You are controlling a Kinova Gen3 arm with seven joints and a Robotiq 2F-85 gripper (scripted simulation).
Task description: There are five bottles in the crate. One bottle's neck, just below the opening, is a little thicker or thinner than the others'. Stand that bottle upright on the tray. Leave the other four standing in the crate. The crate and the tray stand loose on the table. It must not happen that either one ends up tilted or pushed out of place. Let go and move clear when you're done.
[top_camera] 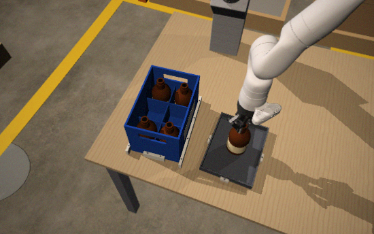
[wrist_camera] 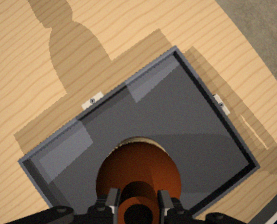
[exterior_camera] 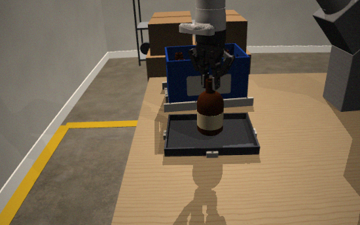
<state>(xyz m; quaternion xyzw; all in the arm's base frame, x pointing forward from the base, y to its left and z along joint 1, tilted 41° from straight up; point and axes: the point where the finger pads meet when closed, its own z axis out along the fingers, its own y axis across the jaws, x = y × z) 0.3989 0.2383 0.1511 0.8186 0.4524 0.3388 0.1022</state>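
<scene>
My hand is 160 mm above the dark grey tray. Also, from my hand: blue crate (50 mm ahead, 270 mm to the right, 90 mm below).
</scene>
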